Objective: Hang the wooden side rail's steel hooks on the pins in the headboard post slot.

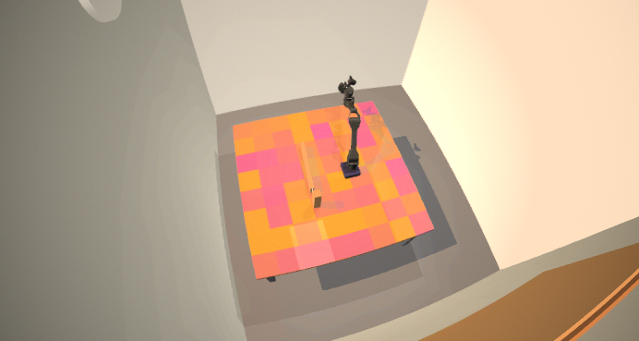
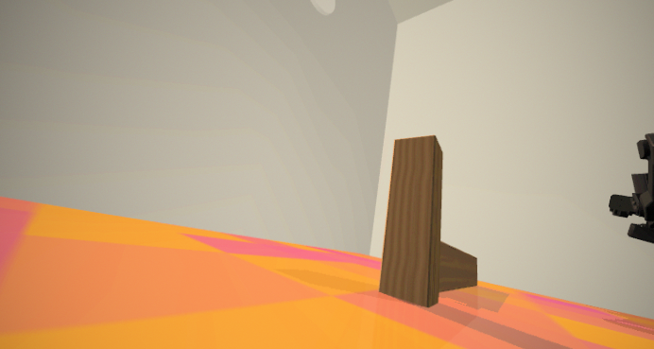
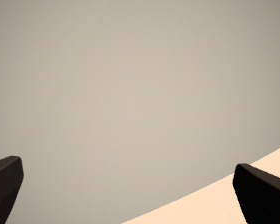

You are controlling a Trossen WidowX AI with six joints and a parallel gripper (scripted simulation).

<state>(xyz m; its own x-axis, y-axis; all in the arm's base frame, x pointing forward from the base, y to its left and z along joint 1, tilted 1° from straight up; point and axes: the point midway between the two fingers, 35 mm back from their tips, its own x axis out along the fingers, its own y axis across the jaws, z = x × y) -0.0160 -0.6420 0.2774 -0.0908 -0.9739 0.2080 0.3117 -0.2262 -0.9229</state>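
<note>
My gripper tip is 96 cm to the right of the wooden headboard post, 30 cm short of it and 24 cm above it.
</note>
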